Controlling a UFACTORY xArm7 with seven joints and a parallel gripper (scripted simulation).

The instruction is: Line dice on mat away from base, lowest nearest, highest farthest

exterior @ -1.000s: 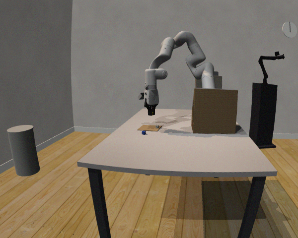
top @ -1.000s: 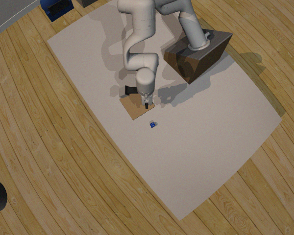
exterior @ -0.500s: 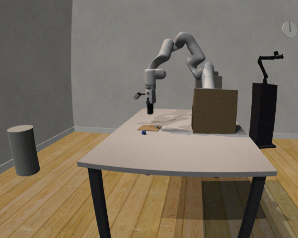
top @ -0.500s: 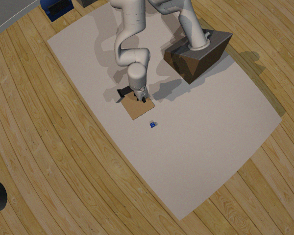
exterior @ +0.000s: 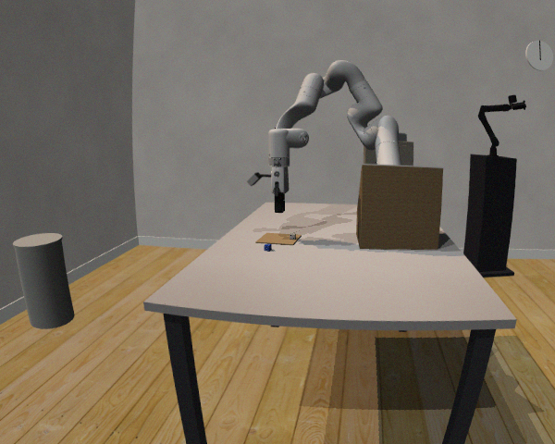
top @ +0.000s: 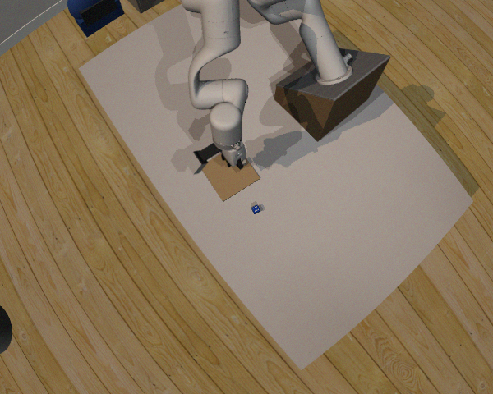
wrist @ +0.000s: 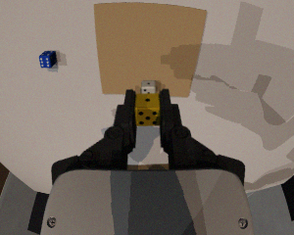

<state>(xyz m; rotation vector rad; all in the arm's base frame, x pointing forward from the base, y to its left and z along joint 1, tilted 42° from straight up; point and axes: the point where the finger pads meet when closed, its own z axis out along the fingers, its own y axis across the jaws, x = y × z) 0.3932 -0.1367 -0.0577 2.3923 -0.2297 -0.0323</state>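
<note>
Now: the brown mat 12 cm below my hand. Also, from my hand: yellow die (1 cm below); then blue die (4 cm ahead, 14 cm to the left, 12 cm below); then white die (5 cm behind, 1 cm to the left, 11 cm below).
</note>
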